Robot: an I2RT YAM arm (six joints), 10 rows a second.
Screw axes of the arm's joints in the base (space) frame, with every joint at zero. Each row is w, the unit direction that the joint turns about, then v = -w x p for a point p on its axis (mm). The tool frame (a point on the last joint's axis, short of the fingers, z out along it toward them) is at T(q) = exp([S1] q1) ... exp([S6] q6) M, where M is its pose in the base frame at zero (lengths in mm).
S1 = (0, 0, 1, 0.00, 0.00, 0.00)
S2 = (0, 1, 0, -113.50, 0.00, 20.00)
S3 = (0, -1, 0, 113.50, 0.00, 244.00)
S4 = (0, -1, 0, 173.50, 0.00, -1.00)
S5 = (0, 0, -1, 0.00, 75.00, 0.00)
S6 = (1, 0, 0, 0.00, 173.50, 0.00)
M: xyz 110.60 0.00 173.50 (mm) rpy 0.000 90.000 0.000 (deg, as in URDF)
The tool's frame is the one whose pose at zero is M.
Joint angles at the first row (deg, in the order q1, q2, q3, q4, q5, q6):
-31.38, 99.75, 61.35, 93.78, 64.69, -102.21
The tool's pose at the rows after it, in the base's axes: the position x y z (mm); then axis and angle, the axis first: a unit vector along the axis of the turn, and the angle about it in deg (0 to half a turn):
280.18 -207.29 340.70 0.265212 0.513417 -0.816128 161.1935
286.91 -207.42 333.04 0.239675 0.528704 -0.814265 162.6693
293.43 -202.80 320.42 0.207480 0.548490 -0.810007 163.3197
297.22 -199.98 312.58 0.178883 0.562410 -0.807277 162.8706
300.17 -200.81 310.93 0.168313 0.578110 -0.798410 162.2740
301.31 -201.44 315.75 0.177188 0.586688 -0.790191 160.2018
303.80 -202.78 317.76 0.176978 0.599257 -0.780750 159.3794
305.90 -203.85 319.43 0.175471 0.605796 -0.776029 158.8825
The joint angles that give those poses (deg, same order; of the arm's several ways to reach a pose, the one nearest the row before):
-31.20, 100.11, 61.61, 93.17, 64.60, -103.09
-30.68, 100.81, 61.26, 90.88, 64.08, -103.36
-29.53, 100.99, 59.43, 88.17, 63.28, -102.40
-28.92, 100.55, 58.01, 84.66, 61.61, -100.29
-28.83, 99.67, 58.01, 78.96, 61.17, -96.43
-28.83, 98.44, 58.80, 73.84, 61.17, -91.51
-28.83, 97.65, 59.68, 68.30, 61.08, -87.55
-28.83, 97.38, 60.47, 65.22, 60.82, -85.52

